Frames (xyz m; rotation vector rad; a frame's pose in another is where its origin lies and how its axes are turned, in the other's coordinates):
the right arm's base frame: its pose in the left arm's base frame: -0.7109 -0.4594 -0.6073 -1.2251 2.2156 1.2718
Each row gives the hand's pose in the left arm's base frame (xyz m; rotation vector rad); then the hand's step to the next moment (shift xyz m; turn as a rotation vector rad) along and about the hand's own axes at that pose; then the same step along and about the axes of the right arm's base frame.
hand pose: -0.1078 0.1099 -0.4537 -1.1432 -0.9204 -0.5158
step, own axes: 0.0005 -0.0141 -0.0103 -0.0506 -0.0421 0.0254
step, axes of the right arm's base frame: 0.0075 0.0057 -0.0147 0.0484 0.0465 0.0216
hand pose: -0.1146 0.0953 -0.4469 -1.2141 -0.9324 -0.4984
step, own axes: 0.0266 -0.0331 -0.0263 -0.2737 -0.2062 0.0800
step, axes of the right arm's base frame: -0.0067 0.0155 -0.0470 0.2753 0.2032 0.0821
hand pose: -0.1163 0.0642 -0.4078 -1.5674 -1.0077 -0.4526
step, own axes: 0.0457 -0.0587 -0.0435 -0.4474 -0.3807 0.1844
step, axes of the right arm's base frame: -0.0298 0.0476 -0.0654 0.4449 0.3884 0.1740
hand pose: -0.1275 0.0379 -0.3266 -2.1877 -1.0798 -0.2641
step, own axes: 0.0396 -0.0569 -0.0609 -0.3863 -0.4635 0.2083
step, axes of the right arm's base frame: -0.0544 0.0620 -0.0413 0.3834 0.4589 0.2233
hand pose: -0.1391 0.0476 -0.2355 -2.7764 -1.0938 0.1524
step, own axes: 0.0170 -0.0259 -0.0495 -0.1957 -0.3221 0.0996
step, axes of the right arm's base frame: -0.0471 0.0333 -0.0093 0.1821 0.3052 0.1602
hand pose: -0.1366 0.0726 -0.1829 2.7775 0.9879 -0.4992
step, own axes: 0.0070 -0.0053 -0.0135 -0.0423 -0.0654 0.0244
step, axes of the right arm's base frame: -0.0152 0.0041 0.0032 0.0419 0.0620 0.0325
